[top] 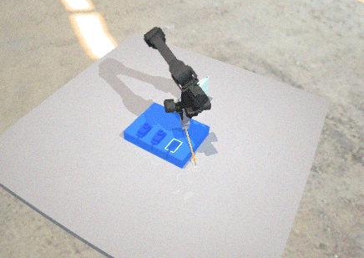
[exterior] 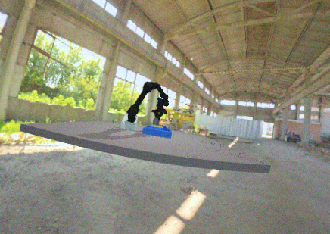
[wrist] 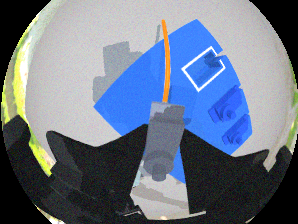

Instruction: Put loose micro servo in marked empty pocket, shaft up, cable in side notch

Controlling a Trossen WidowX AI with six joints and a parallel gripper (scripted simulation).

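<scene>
My gripper tip is 1 cm past the deck, 7 cm to the left of it and 10 cm above it.
</scene>
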